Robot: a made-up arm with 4 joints. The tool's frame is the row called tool. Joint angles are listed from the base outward.
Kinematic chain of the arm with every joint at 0, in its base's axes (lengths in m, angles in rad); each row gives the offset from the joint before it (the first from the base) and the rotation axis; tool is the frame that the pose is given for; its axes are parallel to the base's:
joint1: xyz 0 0 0.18 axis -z
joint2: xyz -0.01 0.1 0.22 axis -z
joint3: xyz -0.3 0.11 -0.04 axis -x
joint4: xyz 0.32 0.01 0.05 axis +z
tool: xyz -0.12 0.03 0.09
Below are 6 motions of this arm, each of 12 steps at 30 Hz.
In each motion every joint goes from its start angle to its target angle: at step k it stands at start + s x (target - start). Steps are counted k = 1, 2, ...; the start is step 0. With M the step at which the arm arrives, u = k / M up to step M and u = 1 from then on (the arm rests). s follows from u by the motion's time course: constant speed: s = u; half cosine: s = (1 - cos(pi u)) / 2; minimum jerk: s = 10 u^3 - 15 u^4 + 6 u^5.
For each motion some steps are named. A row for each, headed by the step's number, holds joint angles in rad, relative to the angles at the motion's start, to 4 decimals.
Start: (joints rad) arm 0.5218 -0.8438 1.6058 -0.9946
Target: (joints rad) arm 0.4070 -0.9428 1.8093 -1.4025
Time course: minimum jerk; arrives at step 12
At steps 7, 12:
7: -0.0750 -0.0647 0.1330 -0.2665
12: -0.1148 -0.0990 0.2035 -0.4079

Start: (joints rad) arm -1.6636 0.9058 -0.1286 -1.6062
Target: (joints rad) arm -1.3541 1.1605 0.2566 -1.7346
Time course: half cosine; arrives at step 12
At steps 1, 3, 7, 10, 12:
1: 0.0053 0.0043 0.0066 -0.0022
3: 0.0453 0.0373 0.0564 -0.0188
7: 0.1948 0.1603 0.2424 -0.0808
10: 0.2888 0.2376 0.3594 -0.1198
12: 0.3095 0.2547 0.3852 -0.1284

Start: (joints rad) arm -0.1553 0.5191 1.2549 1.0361
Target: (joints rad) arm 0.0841 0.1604 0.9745 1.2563
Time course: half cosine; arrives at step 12
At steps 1, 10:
1: 0.0041 -0.0061 -0.0048 0.0038
10: 0.2234 -0.3347 -0.2616 0.2054

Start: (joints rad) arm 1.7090 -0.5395 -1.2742 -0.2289
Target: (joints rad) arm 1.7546 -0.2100 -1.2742 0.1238
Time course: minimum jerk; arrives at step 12
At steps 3, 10, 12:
3: 0.0047 0.0341 0.0000 0.0365
10: 0.0440 0.3178 0.0000 0.3402
12: 0.0456 0.3295 0.0000 0.3527

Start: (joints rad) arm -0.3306 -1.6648 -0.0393 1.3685
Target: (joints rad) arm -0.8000 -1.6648 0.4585 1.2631
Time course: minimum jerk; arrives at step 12
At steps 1, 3, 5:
1: -0.0024 0.0000 0.0025 -0.0005
3: -0.0486 0.0000 0.0515 -0.0109
5: -0.1627 0.0000 0.1725 -0.0365

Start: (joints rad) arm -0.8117 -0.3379 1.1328 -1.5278
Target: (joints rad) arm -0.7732 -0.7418 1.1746 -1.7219
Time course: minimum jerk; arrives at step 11
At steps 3, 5, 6, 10, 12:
3: 0.0050 -0.0521 0.0054 -0.0250
5: 0.0160 -0.1677 0.0174 -0.0806
6: 0.0225 -0.2362 0.0244 -0.1135
10: 0.0382 -0.4013 0.0415 -0.1928
12: 0.0385 -0.4039 0.0418 -0.1941

